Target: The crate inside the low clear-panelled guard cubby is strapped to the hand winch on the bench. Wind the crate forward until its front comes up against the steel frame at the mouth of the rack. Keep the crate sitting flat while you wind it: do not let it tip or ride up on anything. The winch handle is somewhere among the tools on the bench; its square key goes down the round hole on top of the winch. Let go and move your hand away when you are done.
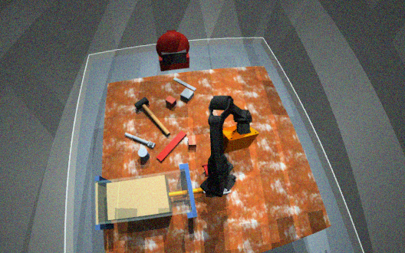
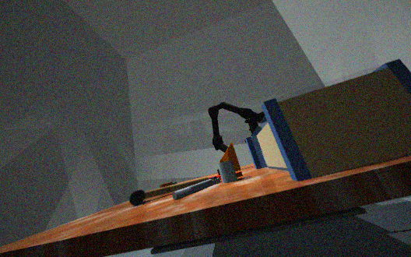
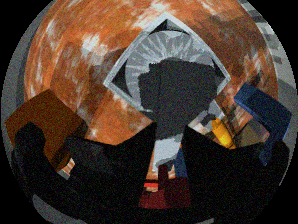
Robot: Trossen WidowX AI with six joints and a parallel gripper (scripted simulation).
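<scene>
The red-knobbed winch handle lies 1 cm ahead of my gripper tip, 1 cm to the right of it and 2 cm above it. From my gripper tip the other things lie so: red knob (3 cm ahead, 4 cm to the right, 4 cm above); blue steel frame (13 cm ahead, 4 cm to the left, 2 cm above); winch (5 cm behind, 3 cm to the left, 6 cm below).
</scene>
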